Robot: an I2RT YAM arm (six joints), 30 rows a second.
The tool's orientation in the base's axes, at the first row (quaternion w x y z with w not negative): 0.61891 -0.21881 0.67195 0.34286
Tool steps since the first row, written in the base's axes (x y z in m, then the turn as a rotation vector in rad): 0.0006 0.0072 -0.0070 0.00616 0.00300 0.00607; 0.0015 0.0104 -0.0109 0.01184 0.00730 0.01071; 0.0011 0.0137 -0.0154 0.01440 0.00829 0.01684; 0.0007 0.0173 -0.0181 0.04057 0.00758 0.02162; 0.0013 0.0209 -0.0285 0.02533 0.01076 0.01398; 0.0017 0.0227 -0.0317 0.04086 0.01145 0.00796
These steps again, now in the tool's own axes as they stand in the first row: 0.0077 0.0031 0.0057 -0.00642 -0.00127 0.00640; 0.0118 0.0038 0.0086 -0.01120 -0.00159 0.01343; 0.0168 0.0055 0.0108 -0.01744 -0.00160 0.01590; 0.0199 0.0076 0.0131 -0.02584 -0.01997 0.03323; 0.0305 0.0076 0.0161 -0.01582 -0.00834 0.02516; 0.0338 0.0079 0.0177 -0.01197 -0.02018 0.03624
